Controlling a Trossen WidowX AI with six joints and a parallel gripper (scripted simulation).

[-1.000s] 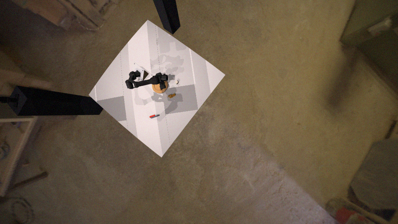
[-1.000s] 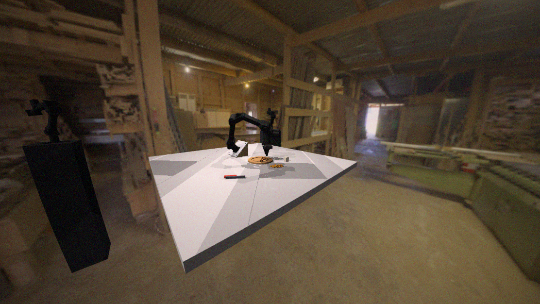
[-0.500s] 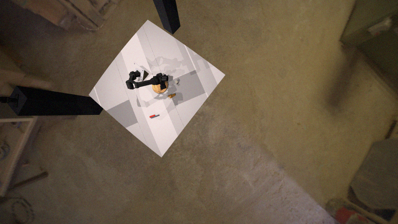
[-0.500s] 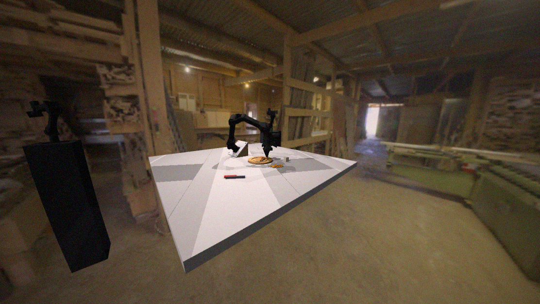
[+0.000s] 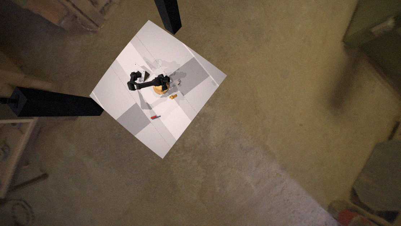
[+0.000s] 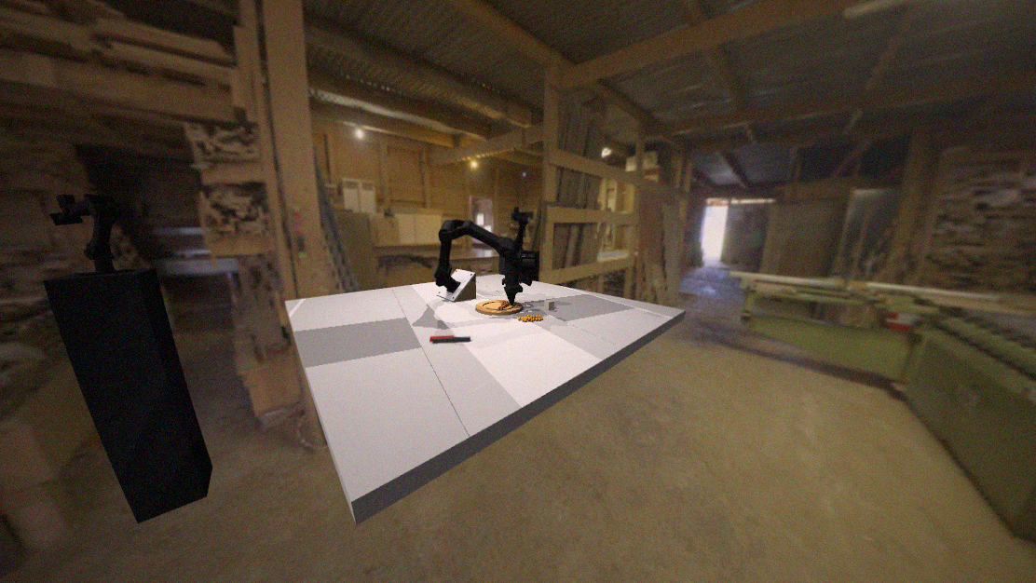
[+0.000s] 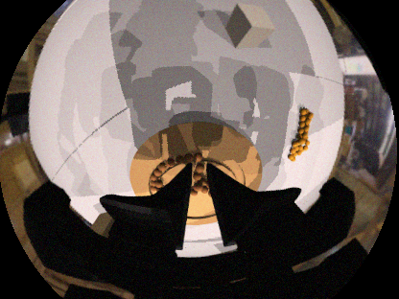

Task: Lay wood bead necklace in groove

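My gripper tip is now 12 cm short of the small grey cube and 11 cm to the right of it. Round my gripper tip: black marker (15 cm ahead, 39 cm to the right, 1 cm below).
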